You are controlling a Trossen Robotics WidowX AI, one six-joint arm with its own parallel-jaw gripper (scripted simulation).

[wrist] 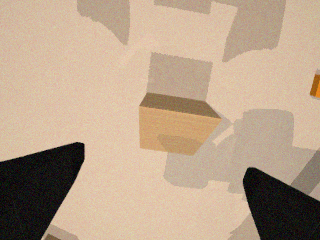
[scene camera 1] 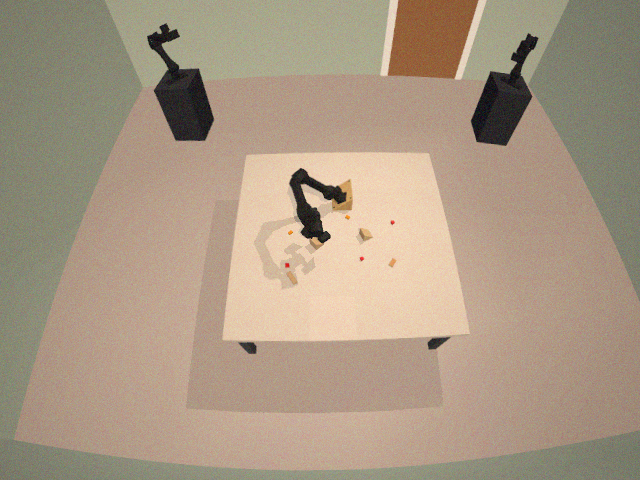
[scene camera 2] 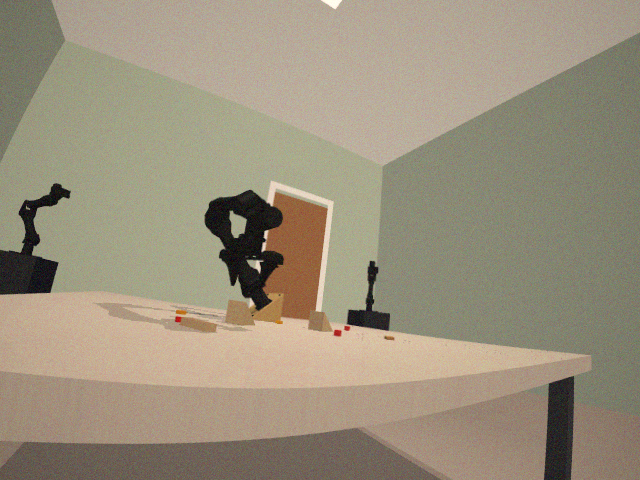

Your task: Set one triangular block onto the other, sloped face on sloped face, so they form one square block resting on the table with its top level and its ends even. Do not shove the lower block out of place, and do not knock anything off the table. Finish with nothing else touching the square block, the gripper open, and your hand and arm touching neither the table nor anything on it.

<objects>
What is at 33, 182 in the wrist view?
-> The gripper.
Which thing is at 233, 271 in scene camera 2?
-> The gripper.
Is the gripper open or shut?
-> Open.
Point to a triangular block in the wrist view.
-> At 172, 124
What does the gripper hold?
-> Nothing.
</objects>
